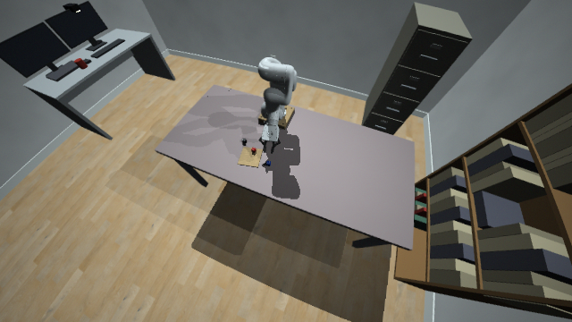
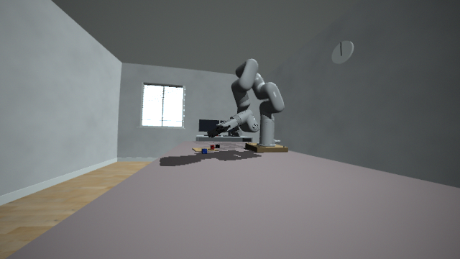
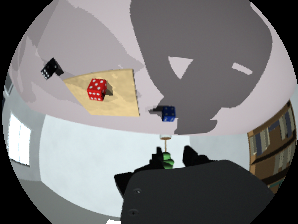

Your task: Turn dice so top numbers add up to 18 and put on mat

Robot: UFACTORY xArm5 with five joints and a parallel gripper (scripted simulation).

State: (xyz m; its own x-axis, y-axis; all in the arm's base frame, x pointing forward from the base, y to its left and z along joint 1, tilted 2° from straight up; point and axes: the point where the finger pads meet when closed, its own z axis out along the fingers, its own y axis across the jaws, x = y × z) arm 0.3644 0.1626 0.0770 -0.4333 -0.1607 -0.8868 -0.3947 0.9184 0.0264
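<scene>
Right now my hand is 40 mm short of the blue die, 20 mm to the right of it and 100 mm above it. Also, from my hand: tan mat (60 mm ahead, 120 mm to the right, 110 mm below); then black die (20 mm behind, 230 mm to the right, 100 mm below); then red die (10 mm ahead, 120 mm to the right, 90 mm below).
</scene>
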